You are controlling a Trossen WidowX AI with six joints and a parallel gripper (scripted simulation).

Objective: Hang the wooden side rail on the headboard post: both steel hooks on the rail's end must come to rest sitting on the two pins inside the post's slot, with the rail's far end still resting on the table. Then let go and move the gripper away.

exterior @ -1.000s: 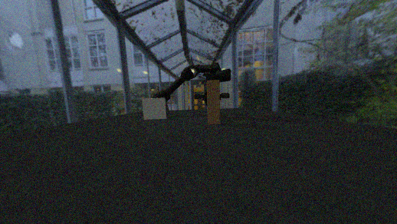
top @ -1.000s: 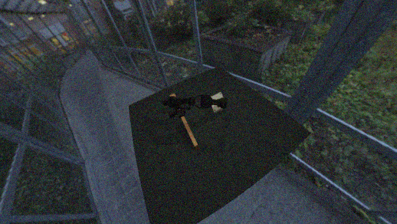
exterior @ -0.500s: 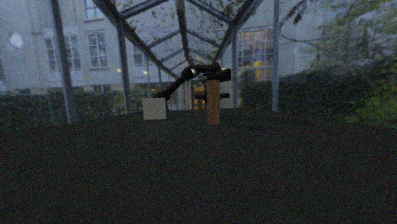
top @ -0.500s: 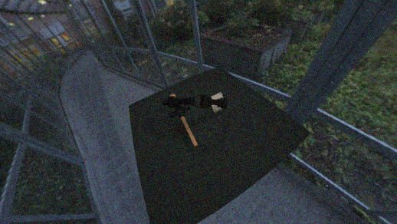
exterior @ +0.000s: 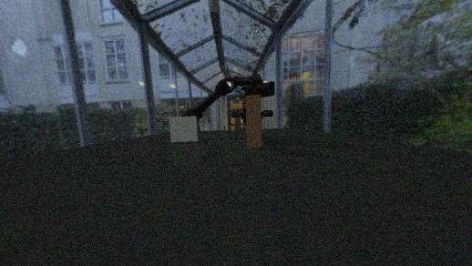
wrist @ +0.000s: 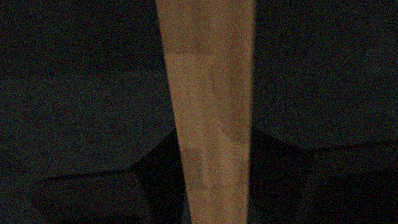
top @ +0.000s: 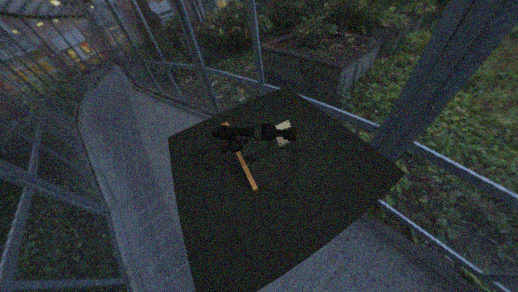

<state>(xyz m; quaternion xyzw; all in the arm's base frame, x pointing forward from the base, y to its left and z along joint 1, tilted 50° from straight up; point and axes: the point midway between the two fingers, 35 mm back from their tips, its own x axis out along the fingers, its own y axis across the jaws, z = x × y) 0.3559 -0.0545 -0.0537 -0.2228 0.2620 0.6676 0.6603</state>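
Right now the headboard post is 140 mm to the right of my gripper tip and 40 mm above it.
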